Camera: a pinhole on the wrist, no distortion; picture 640 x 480 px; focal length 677.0 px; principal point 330.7 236.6 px. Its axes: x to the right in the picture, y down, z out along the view. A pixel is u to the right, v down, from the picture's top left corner.
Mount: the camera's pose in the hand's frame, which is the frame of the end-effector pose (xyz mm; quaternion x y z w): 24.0 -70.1 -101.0 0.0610 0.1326 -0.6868 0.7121
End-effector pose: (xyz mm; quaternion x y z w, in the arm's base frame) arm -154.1 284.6 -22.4 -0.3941 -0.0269 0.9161 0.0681
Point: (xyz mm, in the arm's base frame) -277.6 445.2 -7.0
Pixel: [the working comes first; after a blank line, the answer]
In the camera's frame: 21.1 48.9 221.8

395.2 385.8
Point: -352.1 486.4 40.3
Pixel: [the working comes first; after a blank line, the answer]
In the camera's frame: 34.4 61.3 317.5

404.1 367.4
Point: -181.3 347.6 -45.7
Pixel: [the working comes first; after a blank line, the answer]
In the camera's frame: -40.7 11.0 99.2

53.0 311.4
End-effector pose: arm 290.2 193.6 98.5 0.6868 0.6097 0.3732 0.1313
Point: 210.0 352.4 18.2
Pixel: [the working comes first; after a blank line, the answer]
In the camera's frame: 35.0 79.9 170.2

outside the picture
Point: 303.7 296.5 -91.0
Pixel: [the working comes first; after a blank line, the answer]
In the camera's frame: -12.3 -23.6 274.6

300.3 178.5
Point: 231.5 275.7 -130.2
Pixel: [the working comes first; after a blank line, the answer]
In the camera's frame: 65.3 -56.1 264.9

497.7 93.3
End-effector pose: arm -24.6 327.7 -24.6 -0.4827 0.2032 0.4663 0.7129
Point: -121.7 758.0 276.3
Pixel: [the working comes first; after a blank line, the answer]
In the camera's frame: -218.3 -149.0 581.2

76.5 63.0
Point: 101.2 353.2 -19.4
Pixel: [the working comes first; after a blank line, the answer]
In the camera's frame: 9.0 32.6 116.1

383.3 426.8
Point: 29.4 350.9 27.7
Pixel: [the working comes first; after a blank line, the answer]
In the camera's frame: -37.5 -38.6 127.8

131.9 32.1
